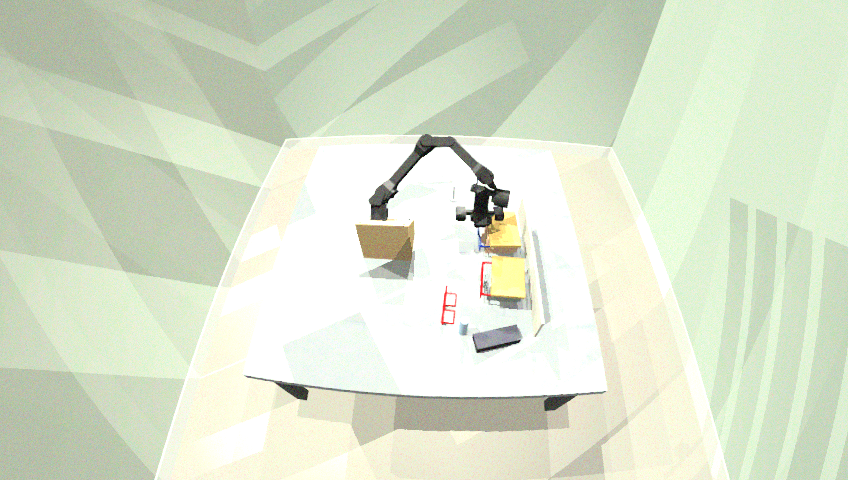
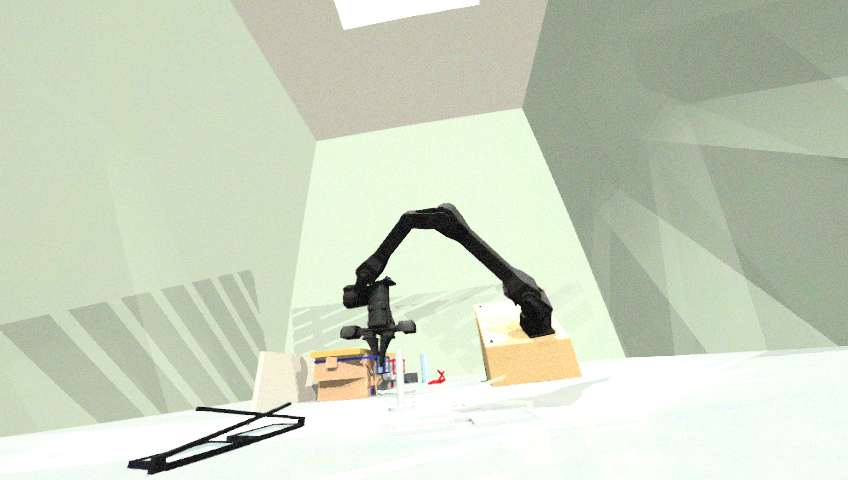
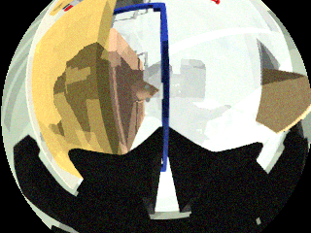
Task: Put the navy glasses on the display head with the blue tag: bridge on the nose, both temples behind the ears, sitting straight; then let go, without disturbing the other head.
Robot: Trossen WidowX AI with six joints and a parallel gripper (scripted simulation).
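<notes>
My gripper tip is now 7 cm short of the display head, 4 cm to the left of it and 1 cm above it. Round my gripper tip: pale blue block 42 cm to the right, 9 cm behind, 1 cm below; tall panel 19 cm ahead, 16 cm to the right, 1 cm below; grey post 23 cm to the left, 8 cm behind, 4 cm below.
</notes>
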